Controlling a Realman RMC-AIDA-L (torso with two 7-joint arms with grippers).
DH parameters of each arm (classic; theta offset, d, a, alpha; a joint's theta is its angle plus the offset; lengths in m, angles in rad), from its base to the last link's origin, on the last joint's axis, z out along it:
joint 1: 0 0.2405 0 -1.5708
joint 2: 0 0 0 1.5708
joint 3: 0 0.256 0 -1.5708
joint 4: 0 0 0 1.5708
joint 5: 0 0.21 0 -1.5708
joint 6: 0 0 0 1.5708
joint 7: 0 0.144 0 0
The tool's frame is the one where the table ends.
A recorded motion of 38 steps. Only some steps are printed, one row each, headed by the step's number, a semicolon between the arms.
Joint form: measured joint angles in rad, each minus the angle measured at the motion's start. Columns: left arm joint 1, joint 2, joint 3, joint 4, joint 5, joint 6, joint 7; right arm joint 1, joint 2, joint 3, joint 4, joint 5, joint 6, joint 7.
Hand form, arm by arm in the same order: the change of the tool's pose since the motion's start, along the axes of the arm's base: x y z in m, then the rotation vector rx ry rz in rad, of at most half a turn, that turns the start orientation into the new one. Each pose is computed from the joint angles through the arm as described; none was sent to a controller.
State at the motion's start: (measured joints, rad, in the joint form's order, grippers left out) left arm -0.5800 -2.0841 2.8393 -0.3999 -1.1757 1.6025 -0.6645; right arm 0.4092 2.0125 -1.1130 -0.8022 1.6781 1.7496 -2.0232
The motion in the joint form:
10: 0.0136 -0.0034 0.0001 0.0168 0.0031 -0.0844 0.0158; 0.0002 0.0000 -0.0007 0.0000 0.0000 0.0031 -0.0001
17: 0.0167 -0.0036 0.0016 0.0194 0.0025 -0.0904 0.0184; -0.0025 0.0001 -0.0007 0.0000 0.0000 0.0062 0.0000
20: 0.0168 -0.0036 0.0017 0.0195 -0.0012 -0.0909 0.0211; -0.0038 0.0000 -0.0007 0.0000 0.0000 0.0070 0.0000
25: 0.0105 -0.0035 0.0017 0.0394 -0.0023 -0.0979 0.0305; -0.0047 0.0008 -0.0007 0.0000 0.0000 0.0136 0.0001
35: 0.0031 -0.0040 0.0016 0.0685 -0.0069 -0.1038 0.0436; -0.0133 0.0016 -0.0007 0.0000 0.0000 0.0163 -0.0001
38: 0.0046 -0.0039 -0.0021 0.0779 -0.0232 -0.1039 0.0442; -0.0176 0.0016 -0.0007 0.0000 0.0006 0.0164 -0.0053
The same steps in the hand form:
10: -0.0133 0.0008 -0.0069 -0.0097 0.0128 0.0895; -0.0002 -0.0004 -0.0001 -0.0026 0.0008 0.0026
17: -0.0147 0.0002 -0.0077 -0.0108 0.0143 0.0968; 0.0004 -0.0014 0.0000 -0.0047 0.0019 0.0019
20: -0.0148 0.0003 -0.0072 -0.0065 0.0150 0.0976; 0.0008 -0.0018 0.0000 -0.0052 0.0021 0.0012
25: -0.0115 0.0030 -0.0111 -0.0104 0.0070 0.0918; 0.0006 -0.0029 -0.0001 -0.0100 0.0051 0.0046
35: -0.0066 0.0060 -0.0166 -0.0140 -0.0080 0.0817; 0.0028 -0.0052 -0.0003 -0.0119 0.0068 -0.0020
38: -0.0067 0.0060 -0.0158 -0.0013 -0.0253 0.0858; 0.0040 -0.0061 -0.0002 -0.0082 0.0067 -0.0025

